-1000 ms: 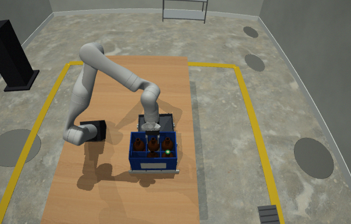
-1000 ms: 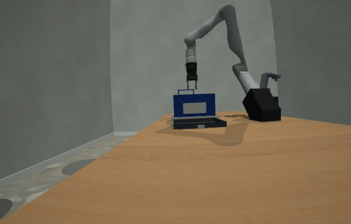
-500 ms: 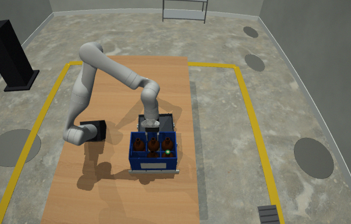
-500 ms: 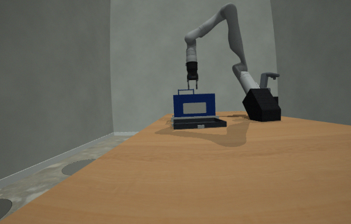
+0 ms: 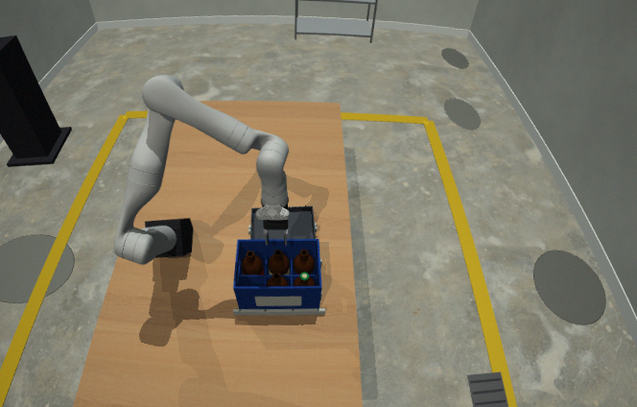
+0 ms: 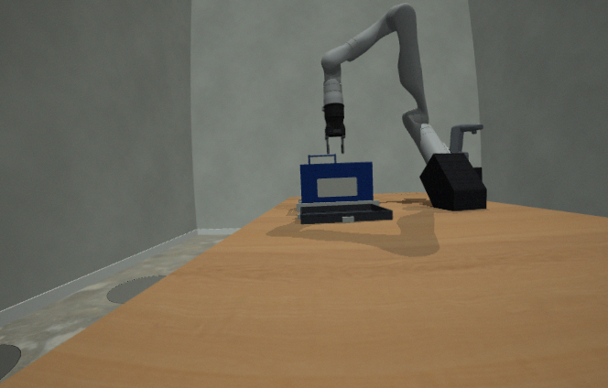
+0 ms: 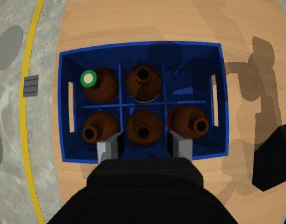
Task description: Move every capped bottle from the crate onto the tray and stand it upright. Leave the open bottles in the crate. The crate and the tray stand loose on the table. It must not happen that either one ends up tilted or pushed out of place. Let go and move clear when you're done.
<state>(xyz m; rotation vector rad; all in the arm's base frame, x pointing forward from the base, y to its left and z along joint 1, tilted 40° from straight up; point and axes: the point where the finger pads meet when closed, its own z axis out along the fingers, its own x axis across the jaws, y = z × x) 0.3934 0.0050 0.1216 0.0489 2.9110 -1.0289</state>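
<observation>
My gripper is now 15 cm above the brown bottle, 10 cm to the left of it and 8 cm short of it. Round my hand: crate (15 cm below, 5 cm to the right); dark grey tray (22 cm below, 21 cm to the left, 2 cm ahead).
</observation>
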